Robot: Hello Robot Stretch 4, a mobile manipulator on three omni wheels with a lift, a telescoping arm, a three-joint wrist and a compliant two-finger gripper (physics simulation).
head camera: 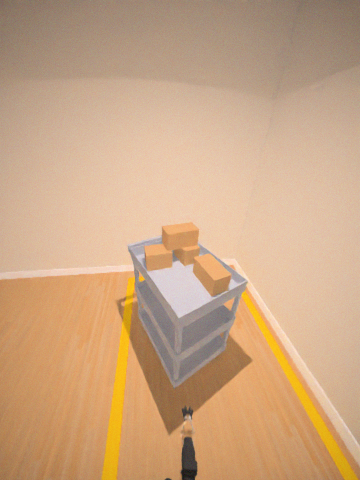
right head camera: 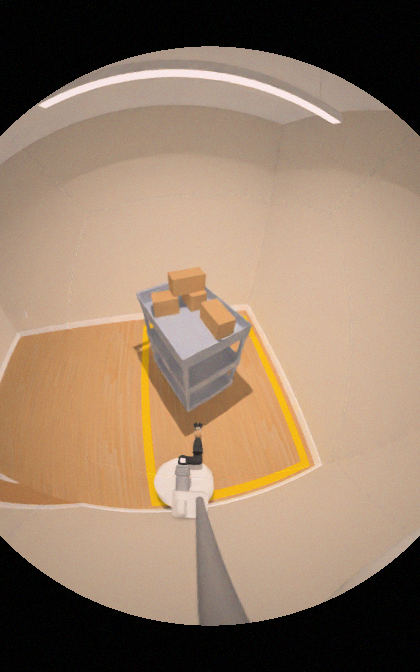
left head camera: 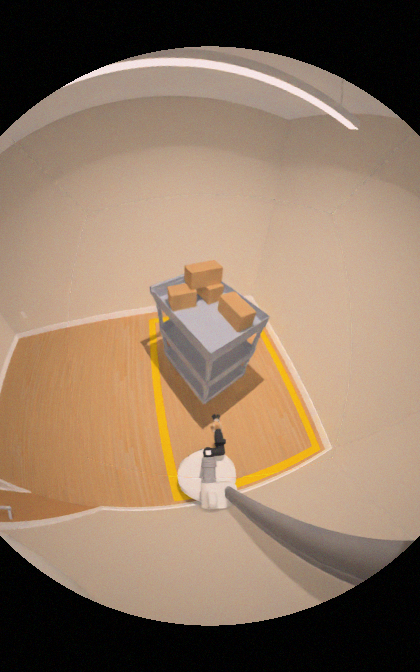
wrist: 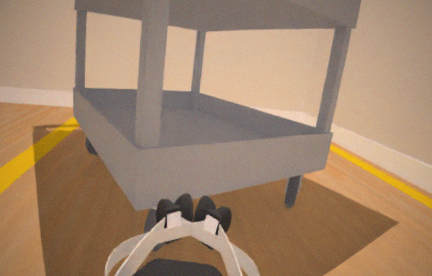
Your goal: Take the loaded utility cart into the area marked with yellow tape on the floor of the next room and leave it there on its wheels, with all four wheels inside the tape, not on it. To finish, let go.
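The grey three-shelf utility cart stands upright, turned at an angle, between the left and right strips of yellow tape. Several brown boxes lie on its top tray. In the wrist view a left wheel shows close inside the left tape; the near left wheel is partly behind the fingers and the fourth wheel is hidden. My gripper is shut and empty, low in front of the cart's near corner.
A wall runs close along the right tape, and another wall stands behind the cart. My round white base stands over the near left corner of the tape. Wooden floor extends left of the tape.
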